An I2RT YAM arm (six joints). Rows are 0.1 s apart.
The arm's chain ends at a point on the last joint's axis. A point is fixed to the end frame.
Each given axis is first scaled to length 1.
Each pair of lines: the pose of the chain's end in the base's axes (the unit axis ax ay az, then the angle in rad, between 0 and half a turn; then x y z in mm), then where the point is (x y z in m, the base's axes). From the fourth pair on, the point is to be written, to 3 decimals.
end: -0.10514, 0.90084, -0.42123, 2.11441, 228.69, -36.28, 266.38
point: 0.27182 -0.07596 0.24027
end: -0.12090, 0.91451, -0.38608, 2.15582, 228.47, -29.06, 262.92
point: 0.27101 -0.06623 0.23251
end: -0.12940, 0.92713, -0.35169, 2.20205, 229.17, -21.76, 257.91
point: 0.27036 -0.05661 0.22319
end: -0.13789, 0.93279, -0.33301, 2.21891, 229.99, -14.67, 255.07
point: 0.271 -0.048 0.218
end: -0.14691, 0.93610, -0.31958, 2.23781, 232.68, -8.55, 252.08
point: 0.273 -0.041 0.214
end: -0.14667, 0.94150, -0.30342, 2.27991, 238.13, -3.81, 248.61
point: 0.277 -0.035 0.208
